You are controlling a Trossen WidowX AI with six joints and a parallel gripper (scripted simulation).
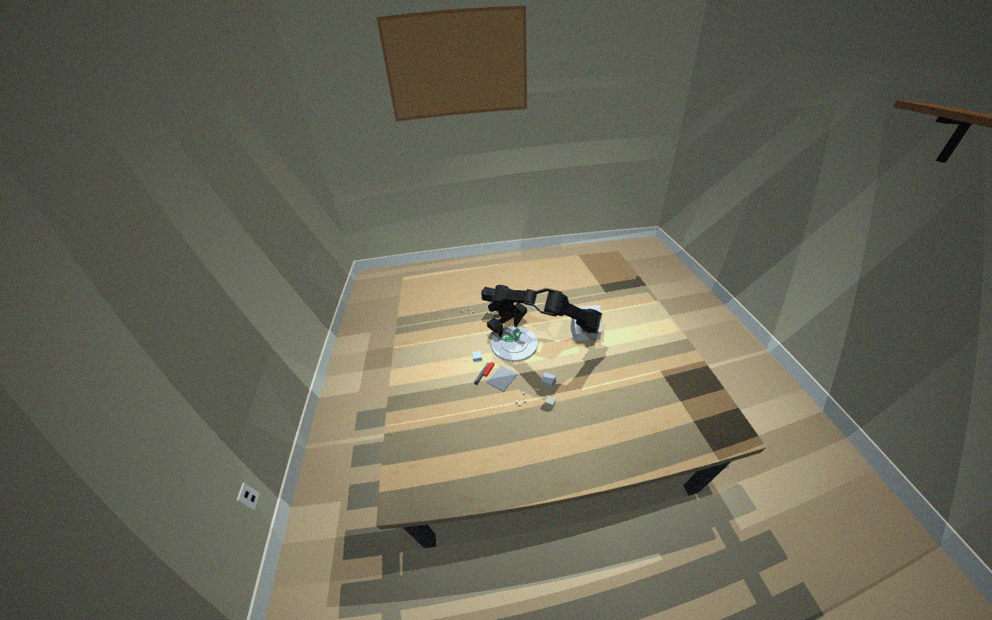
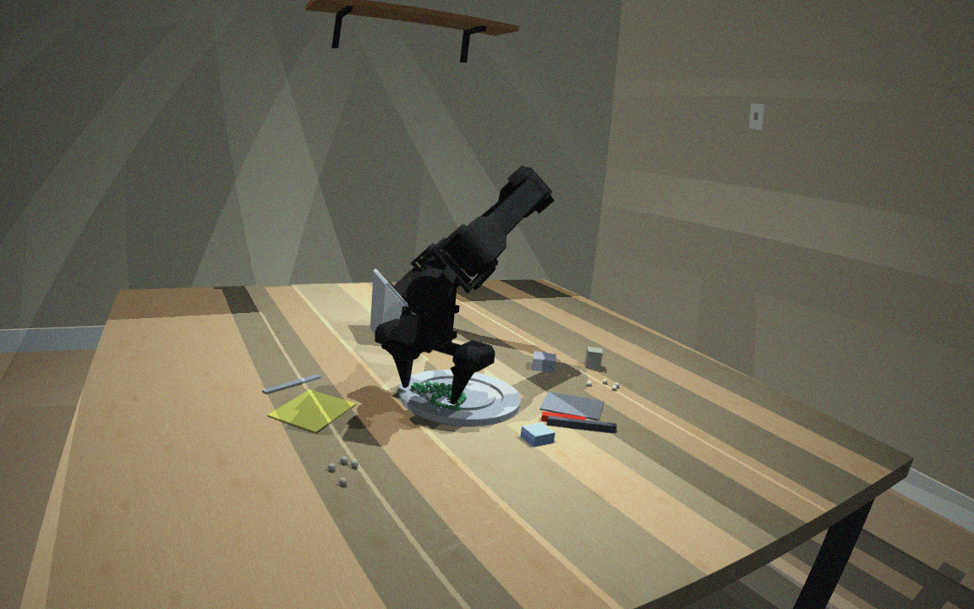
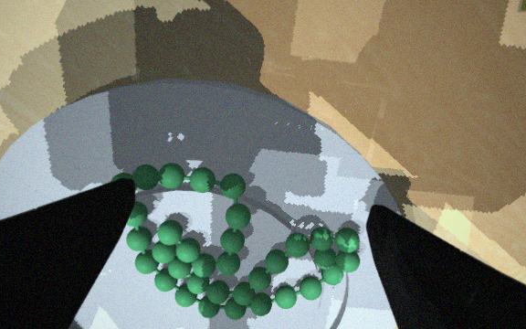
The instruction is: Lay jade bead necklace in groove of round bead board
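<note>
The round grey bead board lies 6 cm to the left of my gripper tip, 1 cm below it and 1 cm behind it. From my gripper tip the other things lie so: yellow sheet 18 cm to the right, 4 cm behind, 2 cm below; blue block 16 cm ahead, 10 cm to the left, 1 cm below; red and black pen 18 cm to the left, 14 cm ahead, 1 cm below.
</note>
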